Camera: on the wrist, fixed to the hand. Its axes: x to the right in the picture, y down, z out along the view.
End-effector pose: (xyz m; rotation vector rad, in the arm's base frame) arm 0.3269 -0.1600 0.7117 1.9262 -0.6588 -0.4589
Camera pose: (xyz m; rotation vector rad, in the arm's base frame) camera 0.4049 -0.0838 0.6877 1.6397 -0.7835 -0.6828
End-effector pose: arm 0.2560 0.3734 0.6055 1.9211 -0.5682 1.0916
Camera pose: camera 0.2686 0.4841 0.6118 1.8410 -0.8587 0.8175
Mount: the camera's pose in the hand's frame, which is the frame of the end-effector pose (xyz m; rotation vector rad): 0.0137 -0.0670 -0.0882 -0.2322 -0.2263 0.0738
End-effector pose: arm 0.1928 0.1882 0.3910 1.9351 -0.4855 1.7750
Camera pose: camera 0.1580 0.2936 0.4028 1.9807 -0.8126 1.4735
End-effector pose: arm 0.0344 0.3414 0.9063 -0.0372 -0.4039 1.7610
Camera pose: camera 0.1156 0.3880 0.8456 -0.0181 -0.7794 1.7891
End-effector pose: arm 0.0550 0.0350 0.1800 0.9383 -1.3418 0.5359
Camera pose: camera 0.1616 0.0680 0.1794 0.7768 -1.6097 0.3269
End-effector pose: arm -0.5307 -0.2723 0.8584 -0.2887 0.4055 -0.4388
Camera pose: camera -0.5814 -0.3528 0.8001 -0.5417 0.2442 -0.2825
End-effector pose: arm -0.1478 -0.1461 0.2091 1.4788 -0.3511 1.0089
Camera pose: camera -0.1241 -0.0468 0.1641 1.3778 -0.6674 0.8288
